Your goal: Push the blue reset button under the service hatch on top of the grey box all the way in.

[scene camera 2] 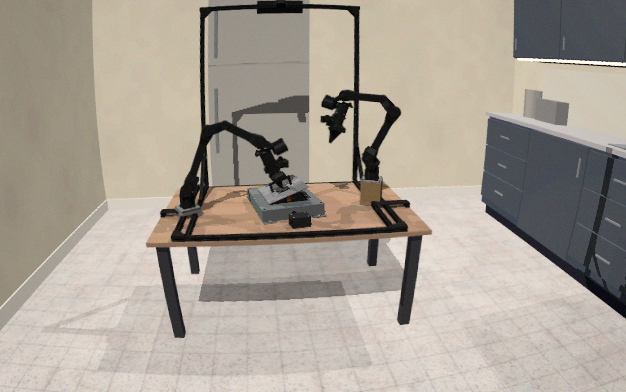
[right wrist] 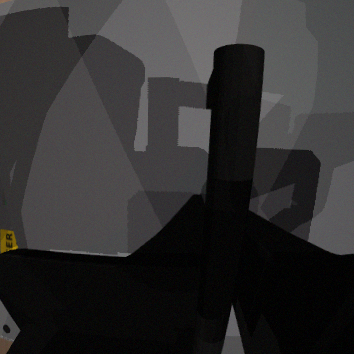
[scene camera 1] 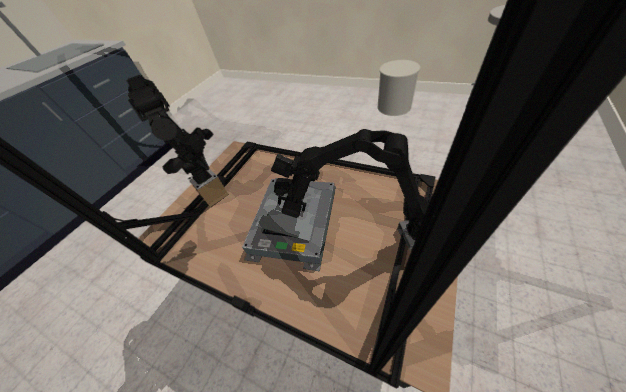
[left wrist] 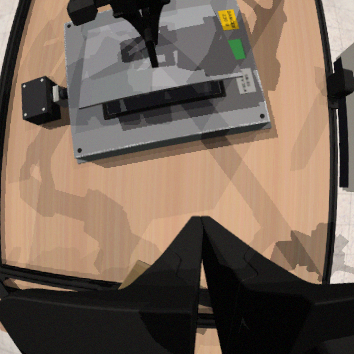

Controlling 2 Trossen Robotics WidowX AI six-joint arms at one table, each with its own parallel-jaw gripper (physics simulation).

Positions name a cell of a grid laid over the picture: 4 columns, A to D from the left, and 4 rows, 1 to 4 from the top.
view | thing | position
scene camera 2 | service hatch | B2
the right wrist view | my right gripper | C3
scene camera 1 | my left gripper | B2
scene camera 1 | my right gripper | B3
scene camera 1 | service hatch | B3
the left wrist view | my left gripper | C3
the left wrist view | service hatch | B1
